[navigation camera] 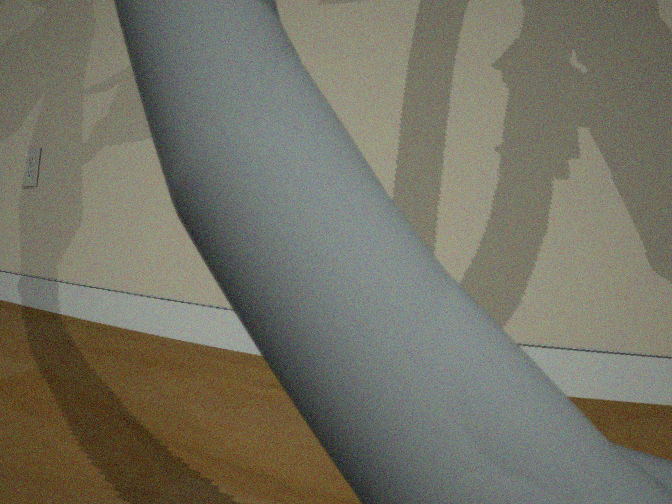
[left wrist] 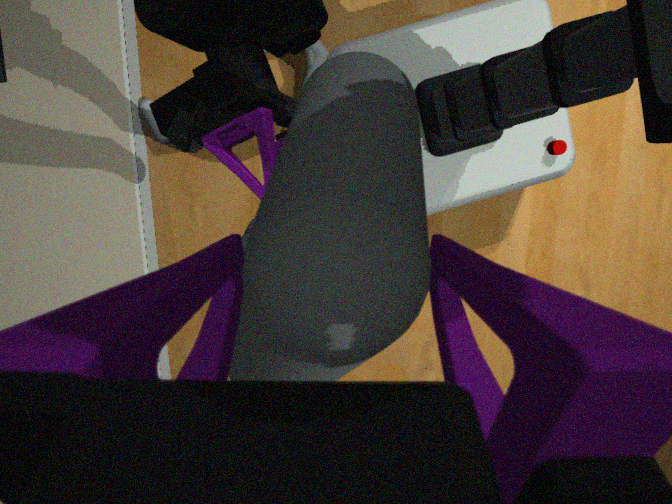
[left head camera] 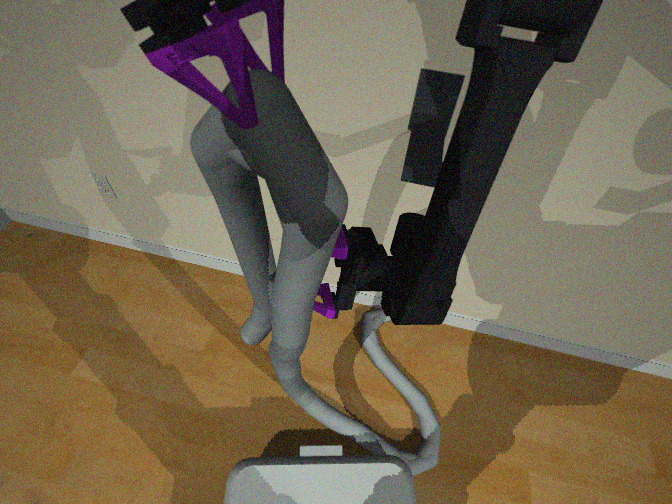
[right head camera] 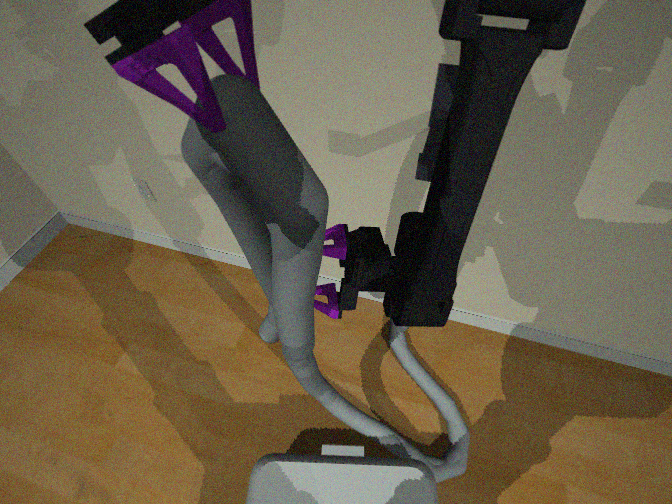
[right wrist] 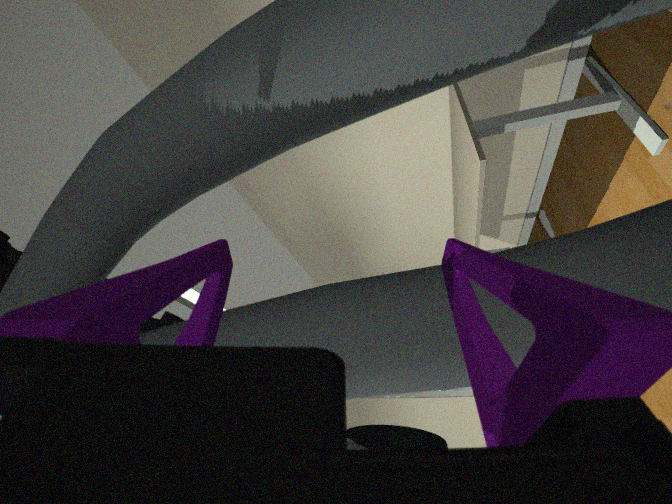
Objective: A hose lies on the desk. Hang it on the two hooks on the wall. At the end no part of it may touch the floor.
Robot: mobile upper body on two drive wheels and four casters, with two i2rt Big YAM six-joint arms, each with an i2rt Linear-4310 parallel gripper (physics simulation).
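Observation:
The thick grey hose point(left head camera: 287, 173) hangs folded from my left gripper point(left head camera: 244, 105), which is shut on it high against the wall. The left wrist view shows it between the fingers point(left wrist: 333, 241). A short end dangles just above the floor point(left head camera: 255, 328). The long strand drops to the floor, loops point(left head camera: 401, 390) past my base and ends by the skirting. My right gripper point(left head camera: 331, 273) is open, its purple fingers on either side of the long strand; the right wrist view shows this strand point(right wrist: 379, 325) crossing between the fingers point(right wrist: 336, 246). A dark hook point(left head camera: 431, 127) sits on the wall.
My grey base point(left head camera: 320, 480) is at the bottom, with the hose loop beside it. The white skirting point(left head camera: 542, 339) runs along the wooden floor. The desk point(right wrist: 542, 124) shows in the right wrist view. In the navigation view the hose point(navigation camera: 325, 271) fills most of the picture.

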